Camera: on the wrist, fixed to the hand. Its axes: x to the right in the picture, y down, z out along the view.
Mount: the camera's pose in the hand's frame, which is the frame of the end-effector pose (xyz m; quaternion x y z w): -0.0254 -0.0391 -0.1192 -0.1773 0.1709 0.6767 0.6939
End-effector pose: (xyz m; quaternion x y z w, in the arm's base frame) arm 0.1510 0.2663 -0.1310 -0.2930 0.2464 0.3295 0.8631
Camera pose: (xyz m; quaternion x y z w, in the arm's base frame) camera 0.1344 0.1520 -0.1861 -0.2459 0.4583 0.8063 0.2819
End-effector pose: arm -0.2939 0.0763 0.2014 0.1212 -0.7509 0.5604 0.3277
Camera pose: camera -0.2108 0.1680 0.2340 0.5779 0.6464 -0.4982 0.0020
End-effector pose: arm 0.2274 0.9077 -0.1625 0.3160 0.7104 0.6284 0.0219
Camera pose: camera 0.1802 0.7904 -0.1823 -0.5887 -0.1714 -0.6308 0.4754
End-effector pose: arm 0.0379 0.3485 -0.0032 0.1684 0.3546 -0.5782 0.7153
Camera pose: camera -0.0384 0.4333 -0.0612 0.3288 0.3568 0.1745 0.8568
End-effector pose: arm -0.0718 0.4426 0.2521 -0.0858 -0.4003 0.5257 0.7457
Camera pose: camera 0.0349 0.4389 0.1814 -0.5524 -0.1855 0.7837 0.2149
